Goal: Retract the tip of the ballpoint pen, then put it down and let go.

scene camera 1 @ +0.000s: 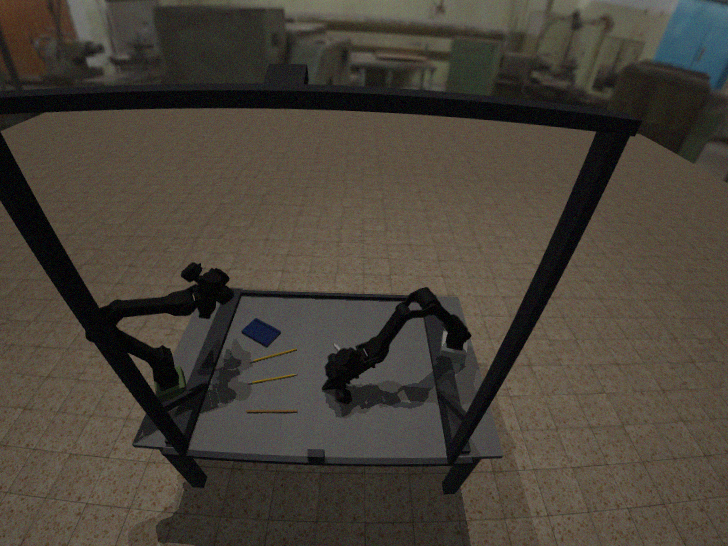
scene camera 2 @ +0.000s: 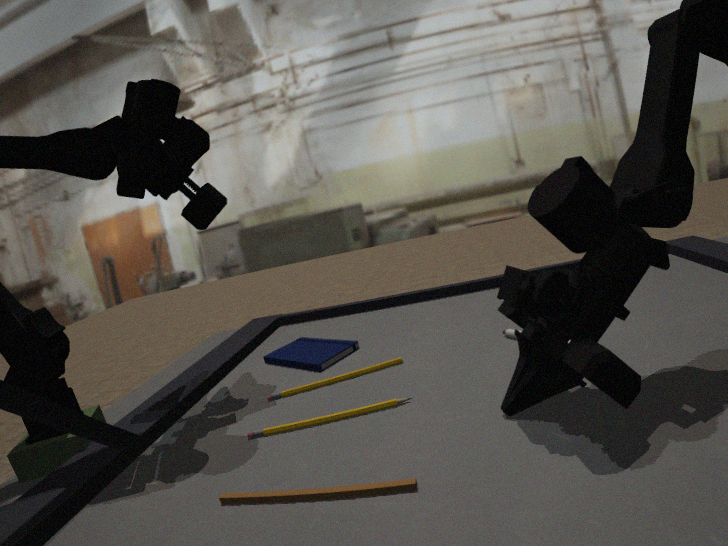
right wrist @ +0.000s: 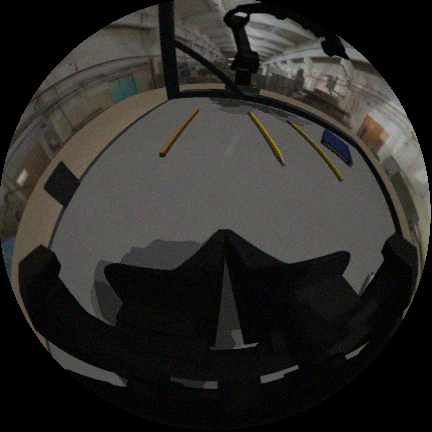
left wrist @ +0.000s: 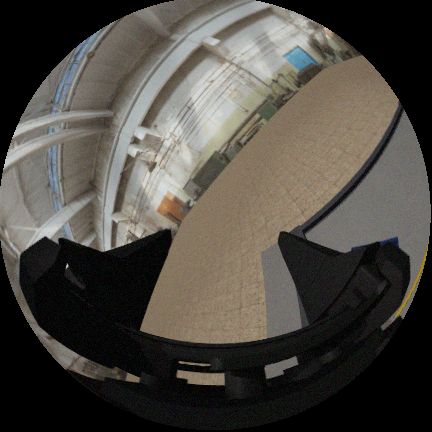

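Where they show: left gripper, between the fingertips: (scene camera 2: 186, 184) (left wrist: 226, 236); right gripper, between the fingertips: (scene camera 1: 322, 389) (scene camera 2: 505, 412) (right wrist: 223, 234); left arm's base, origin of its link: (scene camera 1: 168, 380) (right wrist: 241, 84); right arm's base, origin of its link: (scene camera 1: 454, 342).
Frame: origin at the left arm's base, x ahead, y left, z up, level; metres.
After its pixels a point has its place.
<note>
The pale ballpoint pen (scene camera 1: 336, 346) {x 0.621, y -0.122, z -0.029 m} (scene camera 2: 511, 334) {x 0.617, y -0.119, z -0.033 m} lies on the table behind my right gripper, which hides most of it. A small dark point shows at its left end in scene camera 2; whether the tip is out is too small to tell. A short grey piece of it (right wrist: 368, 283) shows beyond the fingers at the right of the right wrist view. My right gripper (scene camera 1: 325, 387) {x 0.489, y -0.265, z -0.037 m} (scene camera 2: 507, 409) {x 0.489, y -0.265, z -0.037 m} (right wrist: 223, 234) {x 0.489, y -0.265, z -0.037 m} is shut and empty, tips together and pointing down, low over the table in front of the pen. My left gripper (scene camera 2: 167, 192) (left wrist: 226, 236) {x 0.259, y 0.178, z 0.282 m} is open and empty, high above the left edge, far from the pen.
Two yellow pencils (scene camera 1: 274, 355) {x 0.388, y -0.043, z -0.034 m} (scene camera 2: 329, 417) {x 0.346, y -0.143, z -0.034 m} and an orange stick (scene camera 1: 271, 411) {x 0.294, y -0.263, z -0.034 m} (scene camera 2: 317, 492) {x 0.300, y -0.266, z -0.033 m} lie left of my right gripper. A blue notebook (scene camera 1: 261, 332) {x 0.380, y 0.088, z -0.028 m} (scene camera 2: 311, 354) {x 0.378, y 0.068, z -0.028 m} lies behind them. Dark frame posts (scene camera 1: 529, 305) {x 0.721, y -0.693, z 0.663 m} rise from the grey table (scene camera 1: 376, 429) {x 0.578, y -0.491, z -0.040 m}.
</note>
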